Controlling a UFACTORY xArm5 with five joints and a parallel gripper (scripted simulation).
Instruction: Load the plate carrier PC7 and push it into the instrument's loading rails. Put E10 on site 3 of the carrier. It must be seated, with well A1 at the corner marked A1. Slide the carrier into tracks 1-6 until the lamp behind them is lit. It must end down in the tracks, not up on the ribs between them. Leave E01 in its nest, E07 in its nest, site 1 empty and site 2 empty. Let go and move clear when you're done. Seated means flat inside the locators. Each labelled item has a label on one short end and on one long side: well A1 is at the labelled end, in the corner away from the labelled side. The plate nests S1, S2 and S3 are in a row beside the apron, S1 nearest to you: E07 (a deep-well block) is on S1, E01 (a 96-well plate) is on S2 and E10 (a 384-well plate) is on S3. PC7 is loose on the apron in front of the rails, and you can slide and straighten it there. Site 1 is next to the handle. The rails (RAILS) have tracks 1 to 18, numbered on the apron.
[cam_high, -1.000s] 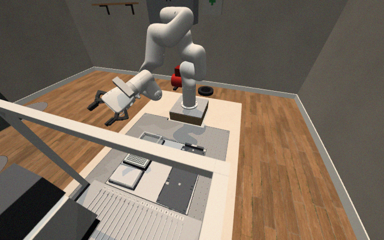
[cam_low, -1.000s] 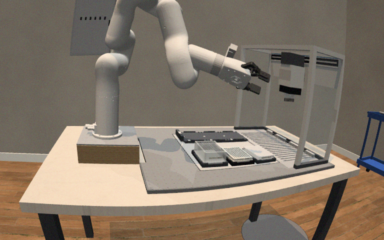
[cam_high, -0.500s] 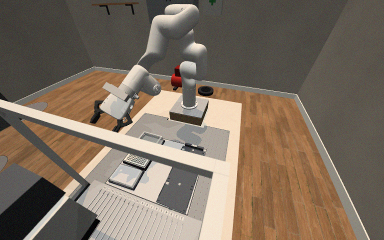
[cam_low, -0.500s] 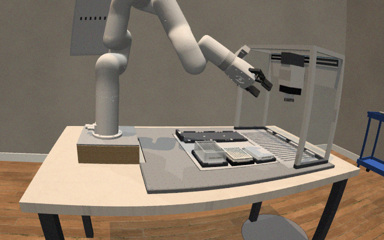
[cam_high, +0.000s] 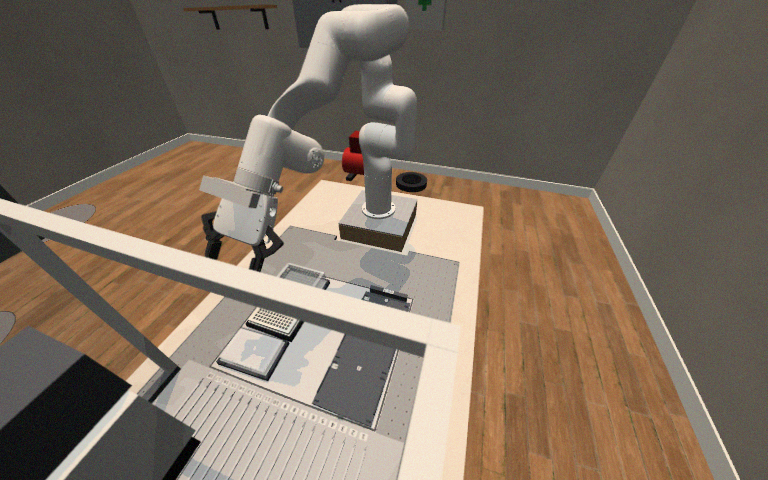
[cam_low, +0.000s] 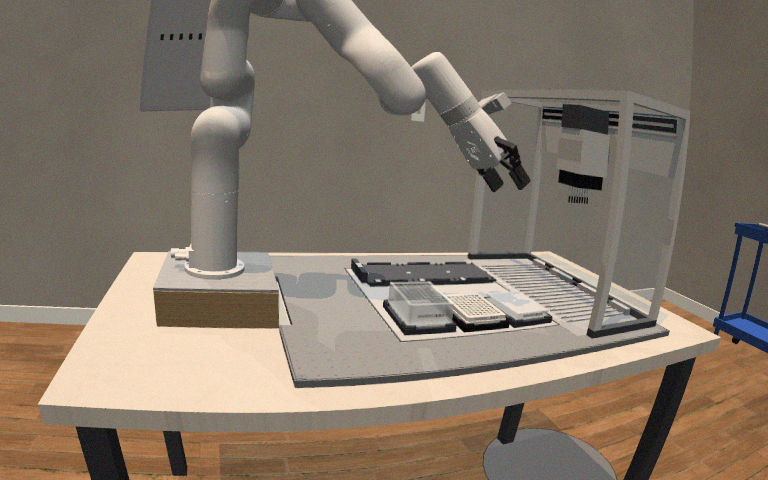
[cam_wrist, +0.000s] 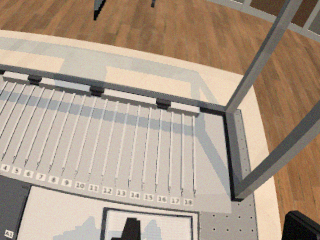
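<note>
Right now the 384-well plate E10 is 25 cm below my hand and 6 cm ahead of it. Also, from my hand: deep-well block E07: 24 cm below, 16 cm behind; 96-well plate E01: 25 cm below, 5 cm behind; plate nest S3: 26 cm below, 6 cm ahead.
</note>
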